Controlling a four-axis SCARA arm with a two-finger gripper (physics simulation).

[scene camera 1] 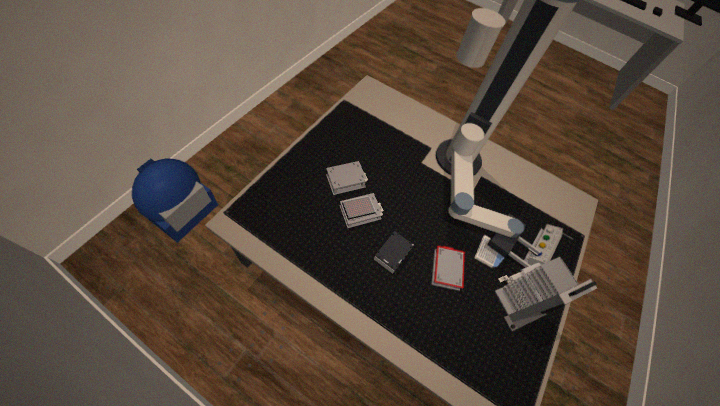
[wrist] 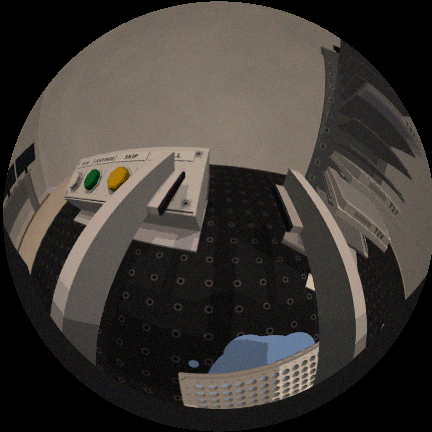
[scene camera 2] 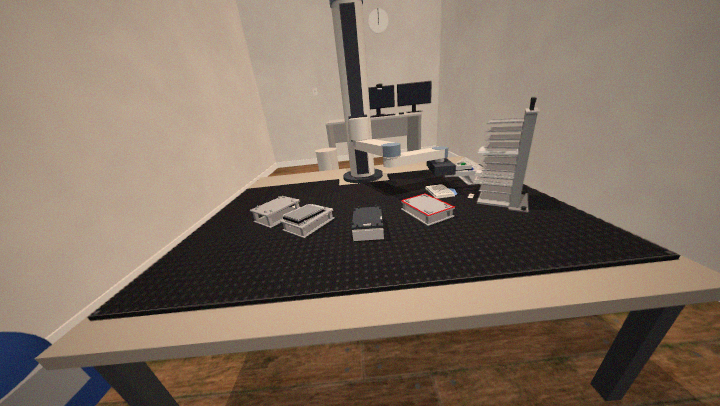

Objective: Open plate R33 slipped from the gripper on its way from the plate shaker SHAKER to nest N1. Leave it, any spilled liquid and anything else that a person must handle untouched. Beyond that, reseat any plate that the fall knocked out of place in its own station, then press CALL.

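Where they show: gripper, fingertip midpoint: (scene camera 1: 535,260) (wrist: 230,168) (scene camera 2: 475,169); arm's base, link origin: (scene camera 2: 363,176).
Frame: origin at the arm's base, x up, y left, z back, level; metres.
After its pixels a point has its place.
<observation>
My gripper (scene camera 1: 534,259) {z -0.384, x 0.094, y 0.511 m} (scene camera 2: 471,176) {z -0.384, x 0.094, y 0.511 m} (wrist: 230,168) {z -0.384, x 0.094, y 0.511 m} is shut and empty; its fingertips keep a gap between them. One fingertip is over the CALL end of the button panel (scene camera 1: 553,233) {z -0.192, x 0.085, y 0.549 m} (wrist: 200,172) {z -0.362, x 0.081, y 0.528 m}. In the wrist view that finger hides the CALL button and part of its label; whether it touches the button is hidden. The open plate R33 (scene camera 1: 487,250) {z -0.419, x 0.022, y 0.331 m} (scene camera 2: 438,190) {z -0.426, x 0.027, y 0.327 m} (wrist: 250,387) lies on the mat beside blue spilled liquid (scene camera 1: 498,260) {z -0.429, x 0.015, y 0.394 m} (scene camera 2: 454,191) (wrist: 245,352) {z -0.402, x 0.014, y 0.395 m}. A plate (scene camera 1: 359,207) {z -0.612, x 0.076, y -0.243 m} (scene camera 2: 303,214) {z -0.642, x 0.078, y -0.242 m} sits on a white station, apparently level.
A tall plate rack (scene camera 1: 579,291) {z -0.611, x 0.385, y 0.554 m} (scene camera 2: 524,161) {z -0.645, x 0.190, y 0.534 m} (wrist: 327,90) {z -0.521, x 0.229, y 0.596 m} stands right of the gripper. A red-rimmed station (scene camera 1: 449,267) {z -0.611, x 0.053, y 0.215 m} (scene camera 2: 427,204) {z -0.614, x 0.053, y 0.216 m}, a dark block (scene camera 1: 395,250) {z -0.688, x 0.068, y -0.011 m} (scene camera 2: 368,217) {z -0.698, x 0.068, y -0.012 m} and a white station (scene camera 1: 346,174) {z -0.497, x 0.069, y -0.392 m} (scene camera 2: 274,205) {z -0.504, x 0.069, y -0.393 m} stand on the mat. A small white tag (scene camera 1: 504,278) (scene camera 2: 470,195) {z -0.491, x 0.015, y 0.443 m} (wrist: 310,282) {z -0.480, x 0.015, y 0.452 m} lies near the rack.
</observation>
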